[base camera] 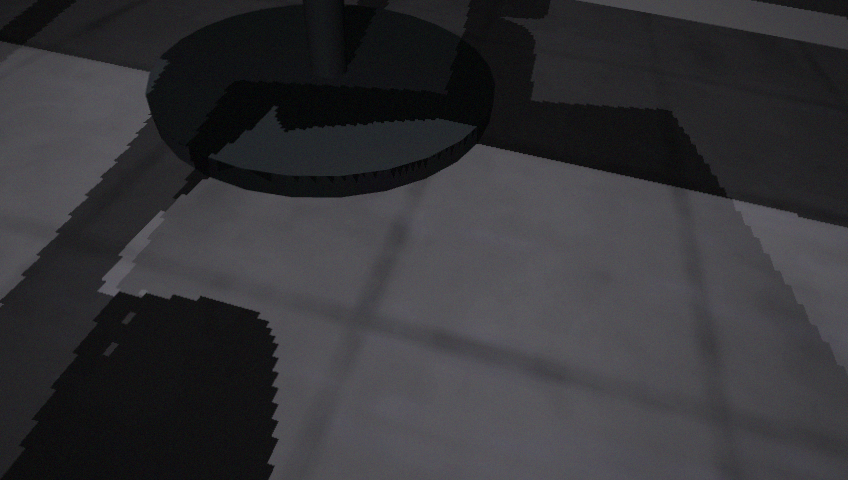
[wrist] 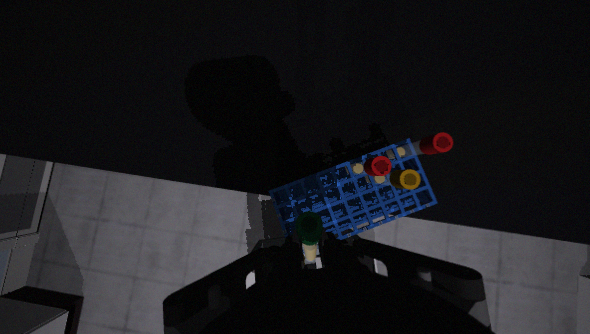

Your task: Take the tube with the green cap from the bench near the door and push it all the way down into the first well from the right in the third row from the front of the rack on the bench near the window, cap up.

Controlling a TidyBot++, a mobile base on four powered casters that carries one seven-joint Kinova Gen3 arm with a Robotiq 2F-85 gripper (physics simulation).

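Frame: origin at the arm's base, x down, y back, z left, level; millimetres.
Seen in the pictures: gripper, fingertip midpoint: point(wrist: 309, 239).
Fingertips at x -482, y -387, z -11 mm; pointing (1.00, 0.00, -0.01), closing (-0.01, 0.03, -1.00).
A point is followed by its place in that frame.
My gripper point(wrist: 309, 239) @(z -11, x -482, y -387 mm) is shut on the green-capped tube point(wrist: 309, 228) @(z -11, x -528, y -410 mm) at the lower middle of the wrist view. The cap faces the camera and the pale tube body shows between the dark fingers. The blue rack point(wrist: 271, 193) @(z 30, x -422, y -430 mm) stands on the dark bench point(wrist: 125, 100) @(z 277, x -365, y -621 mm), slanted, beyond and to the right of the fingers. The cap overlaps the rack's near left part in this view. How high the tube is above the wells, and over which well, I cannot tell. The tube's lower end is hidden. Neither gripper nor rack shows in the base view.
Two red-capped tubes point(wrist: 381, 165) @(z -87, x -484, y -447 mm) point(wrist: 442, 143) @(z -148, x -484, y -460 mm) and a yellow-capped tube point(wrist: 409, 179) @(z -111, x -484, y -430 mm) stand in the rack's right part, close together. The bench edge crosses below the rack. A round dark pedestal base point(base camera: 339, 148) @(z 59, x 367, y -535 mm) with a post point(base camera: 324, 41) @(z 92, x 317, y -689 mm) stands on the tiled floor point(base camera: 505, 267) @(z -116, x 397, y -399 mm).
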